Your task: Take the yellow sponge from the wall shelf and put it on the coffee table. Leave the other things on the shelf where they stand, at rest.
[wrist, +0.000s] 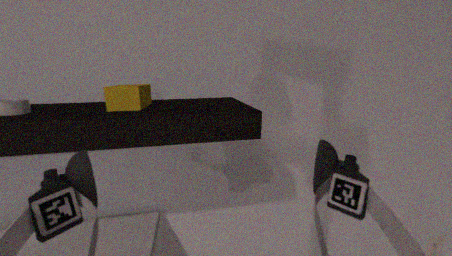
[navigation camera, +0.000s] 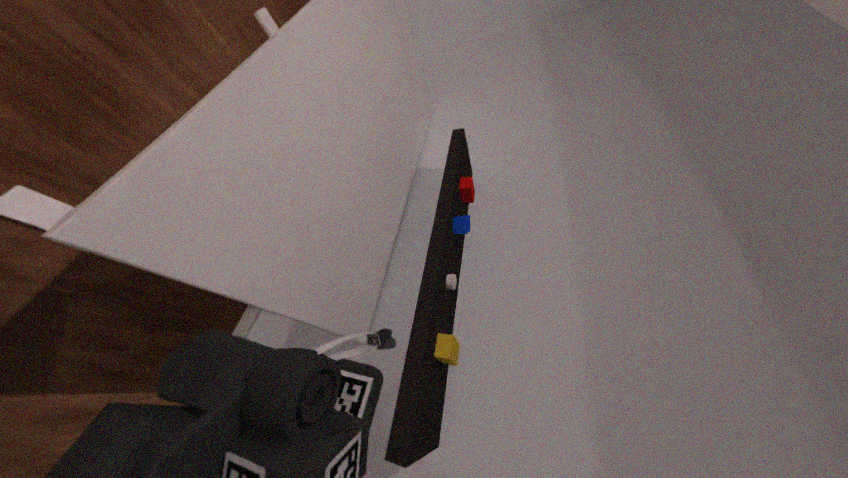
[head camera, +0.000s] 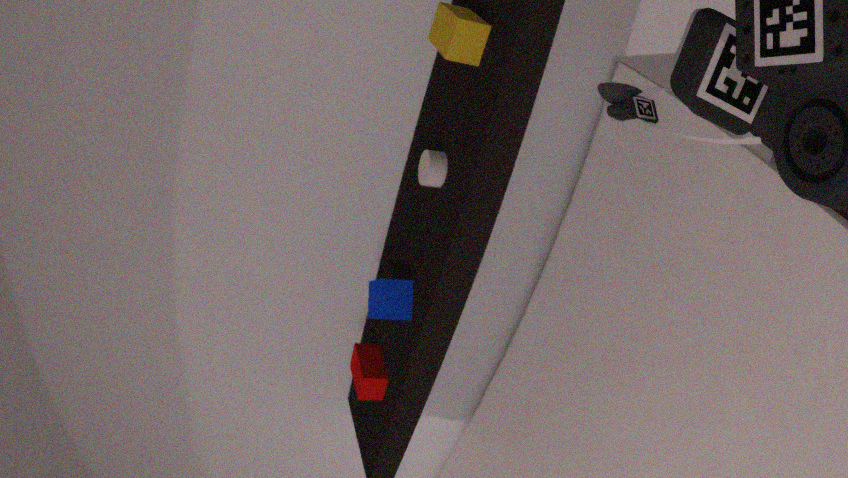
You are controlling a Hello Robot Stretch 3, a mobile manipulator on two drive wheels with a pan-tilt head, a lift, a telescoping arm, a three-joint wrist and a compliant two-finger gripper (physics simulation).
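Places are measured from the robot's base along level axes (x right, y back, z down), in centimetres.
Pixels of known places: gripper, fingertip midpoint: (head camera: 640,3).
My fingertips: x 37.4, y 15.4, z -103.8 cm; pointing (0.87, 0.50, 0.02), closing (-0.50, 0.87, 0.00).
Note:
For each thing: its middle in the pictures, then the offset to it from my fingertips. Level surfaces: height alone.
- yellow sponge, body centre: (head camera: 458,32) (navigation camera: 447,349) dy +2.5, dx +35.9, dz -2.5 cm
- dark wall shelf, its level: dz -0.3 cm
- small white cylinder, body centre: (head camera: 432,168) (navigation camera: 451,281) dy -16.7, dx +42.1, dz -1.5 cm
- blue block, body centre: (head camera: 389,300) (navigation camera: 461,224) dy -37.3, dx +51.0, dz -2.5 cm
- red block, body centre: (head camera: 368,372) (navigation camera: 467,190) dy -53.0, dx +59.2, dz -2.5 cm
- large pale flat surface, its level: dz +31.8 cm
The yellow sponge (head camera: 460,34) (navigation camera: 446,349) (wrist: 126,98) is a yellow block resting on the dark wall shelf (head camera: 457,213) (navigation camera: 420,380) (wrist: 200,125). In the wrist view it stands left of the shelf's right end. My gripper (wrist: 208,163) is open and empty, its fingers wide apart. In the wrist view the fingertips show below the shelf, in front of it, and the sponge shows above and to the right of the left fingertip. In the head and navigation views the wrist hides part of the gripper. The coffee table cannot be made out in these views.
On the shelf stand a small white cylinder (head camera: 433,168) (navigation camera: 451,281) (wrist: 14,107), a blue block (head camera: 390,299) (navigation camera: 461,224) and a red block (head camera: 371,371) (navigation camera: 466,190). A large pale flat surface (head camera: 653,285) (navigation camera: 255,166) lies beside the shelf, near the wrist.

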